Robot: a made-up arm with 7 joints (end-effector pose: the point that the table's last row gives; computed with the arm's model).
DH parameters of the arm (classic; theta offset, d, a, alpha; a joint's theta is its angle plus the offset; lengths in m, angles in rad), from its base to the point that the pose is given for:
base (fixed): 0.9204 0 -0.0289 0
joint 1: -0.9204 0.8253 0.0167 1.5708
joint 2: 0 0.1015 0.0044 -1.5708
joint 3: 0 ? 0.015 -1.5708
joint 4: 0 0.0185 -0.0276 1.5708
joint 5: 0 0.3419 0.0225 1.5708
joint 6: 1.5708 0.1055 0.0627 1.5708
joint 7: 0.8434 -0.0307 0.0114 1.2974
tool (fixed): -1.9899 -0.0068 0 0
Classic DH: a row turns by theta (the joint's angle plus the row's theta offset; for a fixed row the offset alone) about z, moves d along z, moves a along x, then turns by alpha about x.
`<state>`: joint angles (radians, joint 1 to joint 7).
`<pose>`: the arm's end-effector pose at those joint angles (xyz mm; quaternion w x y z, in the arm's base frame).
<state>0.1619 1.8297 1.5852 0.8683 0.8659 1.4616 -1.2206</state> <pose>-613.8 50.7 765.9 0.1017 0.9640 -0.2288 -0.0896</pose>
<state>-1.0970 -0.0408 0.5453 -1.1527 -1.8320 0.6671 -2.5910</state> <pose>-360.1 162.3 1291.5 0.4101 0.8492 0.2814 -0.1775</pose>
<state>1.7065 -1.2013 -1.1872 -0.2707 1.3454 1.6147 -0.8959</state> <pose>14.4 649.8 1125.7 0.3038 0.6415 -0.1624 -0.6854</pose>
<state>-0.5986 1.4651 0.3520 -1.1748 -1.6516 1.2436 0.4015</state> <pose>-442.5 82.9 524.5 0.4305 -0.6838 -0.5490 -0.2135</pose>
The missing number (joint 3, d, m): 0.3969
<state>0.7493 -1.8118 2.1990 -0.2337 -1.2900 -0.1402 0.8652</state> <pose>688.8 268.8 510.0 0.2666 -0.9069 -0.1110 -0.3068</pose>
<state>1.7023 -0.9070 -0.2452 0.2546 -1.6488 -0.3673 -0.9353</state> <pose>-16.7 658.5 1349.2 0.2443 0.0027 0.9633 0.1110</pose>
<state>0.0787 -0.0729 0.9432 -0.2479 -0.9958 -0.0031 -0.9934</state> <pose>-13.0 -313.7 1600.2 0.2566 -0.0692 0.6791 0.6842</pose>
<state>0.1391 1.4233 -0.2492 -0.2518 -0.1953 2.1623 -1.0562</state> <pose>-629.7 -263.9 787.6 0.7661 -0.3450 -0.4339 -0.3252</pose>
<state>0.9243 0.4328 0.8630 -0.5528 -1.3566 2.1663 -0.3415</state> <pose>-10.2 -490.7 1259.1 0.6986 -0.4647 -0.3942 0.3750</pose>
